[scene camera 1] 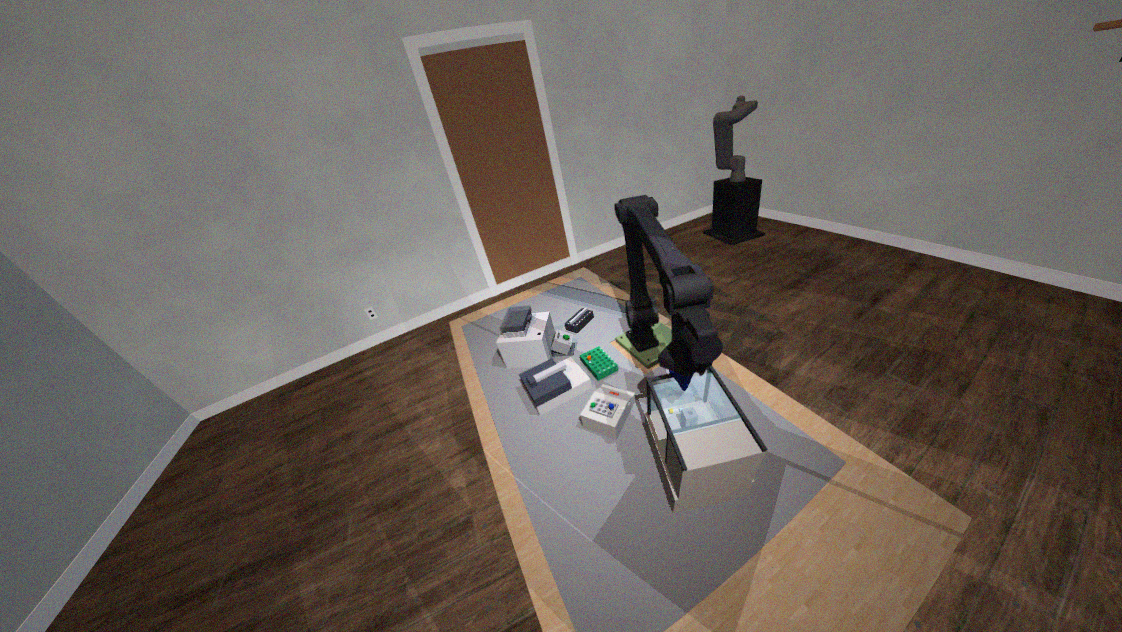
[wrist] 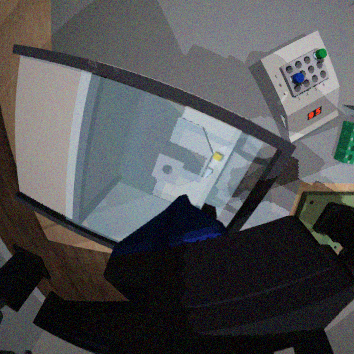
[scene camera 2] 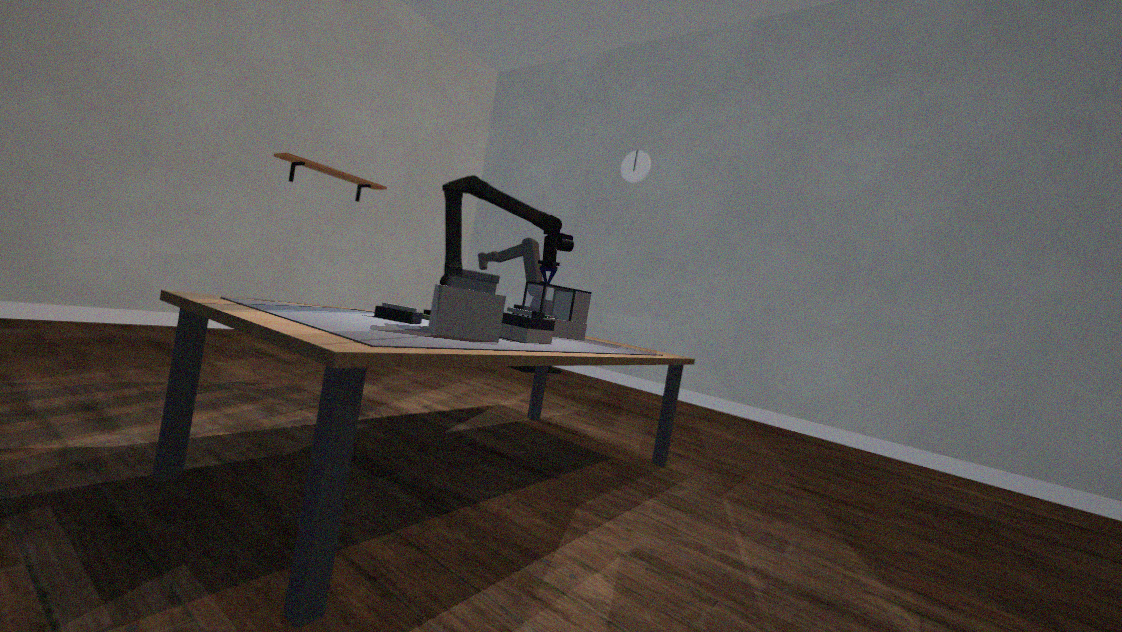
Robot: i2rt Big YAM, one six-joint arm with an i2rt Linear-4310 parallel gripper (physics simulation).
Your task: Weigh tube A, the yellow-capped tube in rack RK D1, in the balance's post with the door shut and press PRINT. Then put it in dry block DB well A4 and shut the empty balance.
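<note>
The yellow-capped tube stands inside the balance's glass chamber, seen through the glass in the wrist view. The balance is a white box with a dark-framed glass case. My gripper has blue fingers that are shut and hold nothing. It sits at the upper edge of the glass case, on the arm-base side, apart from the tube. The dry block stands left of the balance, showing 95 on its display. A blue cap and a green cap sit in its wells.
A green tube rack lies behind the dry block. Several grey and white devices stand farther back on the grey mat. The arm's base sits on a green plate. A second arm stands on the floor.
</note>
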